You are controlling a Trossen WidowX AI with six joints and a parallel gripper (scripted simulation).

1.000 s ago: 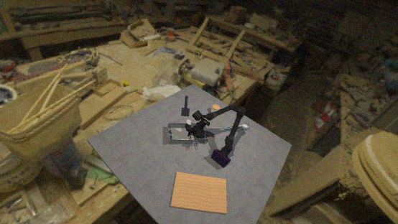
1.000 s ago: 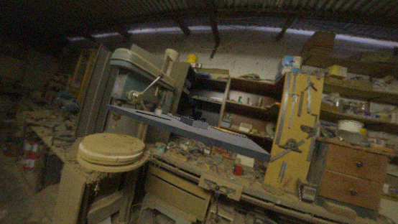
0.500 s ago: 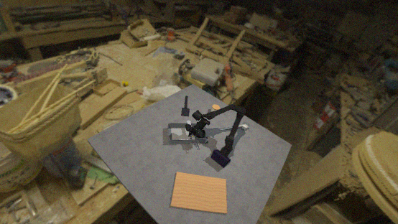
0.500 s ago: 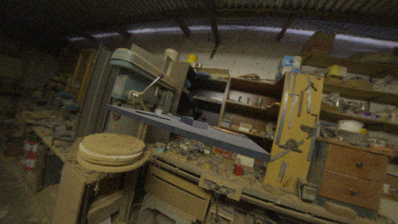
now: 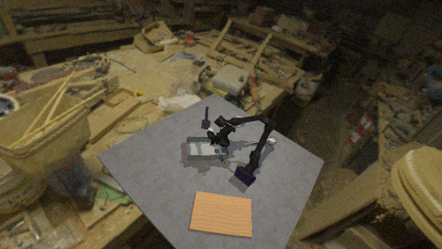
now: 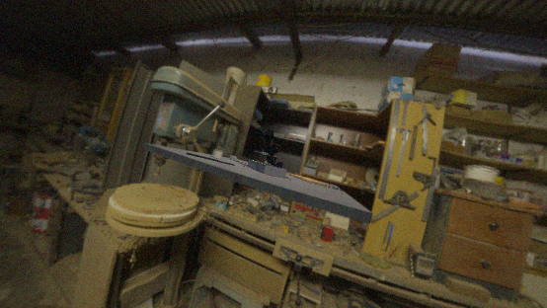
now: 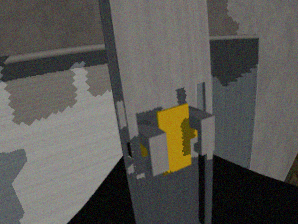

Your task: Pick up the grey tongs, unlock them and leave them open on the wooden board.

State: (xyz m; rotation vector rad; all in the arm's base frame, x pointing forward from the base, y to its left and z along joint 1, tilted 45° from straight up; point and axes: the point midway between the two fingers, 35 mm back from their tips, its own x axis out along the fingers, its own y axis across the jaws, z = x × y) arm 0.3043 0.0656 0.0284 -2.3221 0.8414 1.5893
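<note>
Right now my gripper tip is 3 cm past the yellow lock piece and 3 cm below it. From my gripper tip the other things lie so: grey roasting tin (4 cm ahead, 1 cm to the right, 8 cm below); black brush-like tool (30 cm ahead, 30 cm to the right, 10 cm below); wooden board (35 cm behind, 29 cm to the left, 10 cm below).
</note>
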